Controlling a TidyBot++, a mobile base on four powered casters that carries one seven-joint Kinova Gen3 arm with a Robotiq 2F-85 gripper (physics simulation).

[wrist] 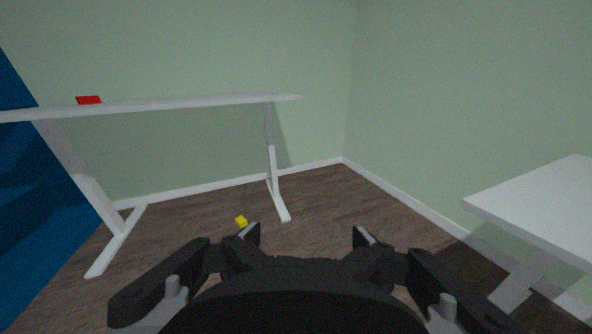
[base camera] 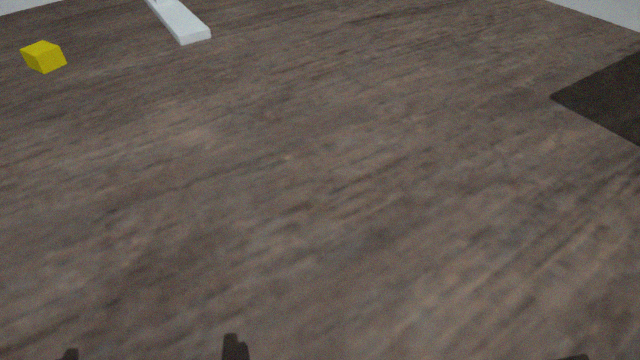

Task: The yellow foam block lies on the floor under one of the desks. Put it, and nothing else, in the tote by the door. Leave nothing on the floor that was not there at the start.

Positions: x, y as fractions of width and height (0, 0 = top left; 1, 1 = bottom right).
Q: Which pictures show the gripper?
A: The wrist view only.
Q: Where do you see a yellow foam block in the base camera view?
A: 0.07, 0.16
